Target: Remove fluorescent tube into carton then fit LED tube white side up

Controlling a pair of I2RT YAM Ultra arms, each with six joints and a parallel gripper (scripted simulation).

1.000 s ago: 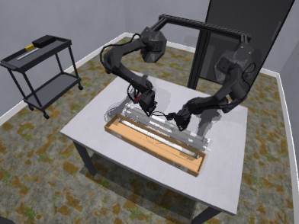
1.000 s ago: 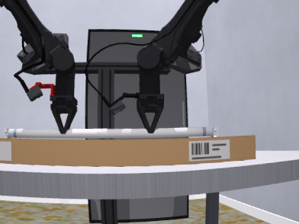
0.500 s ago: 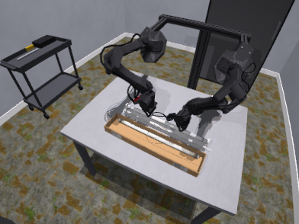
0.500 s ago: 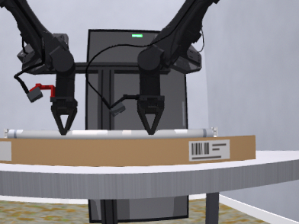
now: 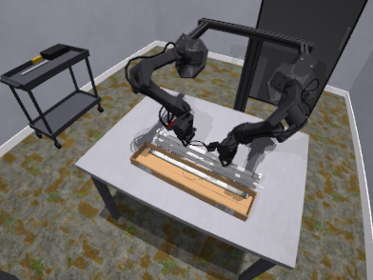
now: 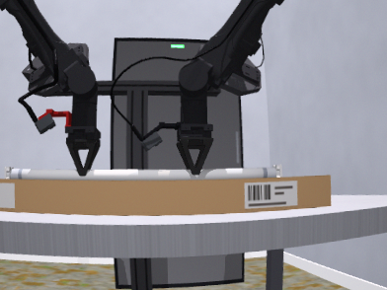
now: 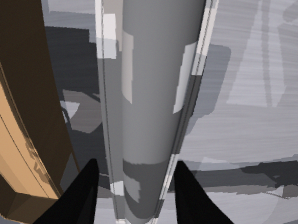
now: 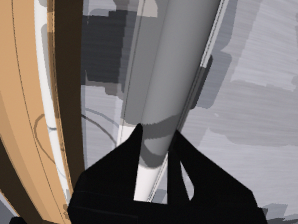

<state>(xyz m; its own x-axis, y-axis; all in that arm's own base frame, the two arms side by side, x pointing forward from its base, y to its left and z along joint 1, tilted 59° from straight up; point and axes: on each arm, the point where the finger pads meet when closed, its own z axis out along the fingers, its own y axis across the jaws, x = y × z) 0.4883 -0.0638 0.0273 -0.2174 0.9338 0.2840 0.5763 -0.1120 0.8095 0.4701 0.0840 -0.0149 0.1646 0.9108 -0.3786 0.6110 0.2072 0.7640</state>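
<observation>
Now: right hand 120 mm to the right of the LED tube and 10 mm above it. Also, from my right hand: light fixture: 120 mm to the left, 20 mm below, 10 mm ahead; then carton: 160 mm ahead, 110 mm to the left, 50 mm below; then old fluorescent tube: 110 mm to the left, 110 mm ahead, 60 mm below.
My left hand is 120 mm to the left of the LED tube, 10 mm past it and 10 mm above it. The rest, counted from my left hand: light fixture: 120 mm to the right, 20 mm below, 10 mm behind; carton: 140 mm ahead, 130 mm to the right, 50 mm below; old fluorescent tube: 130 mm to the right, 90 mm ahead, 60 mm below.
</observation>
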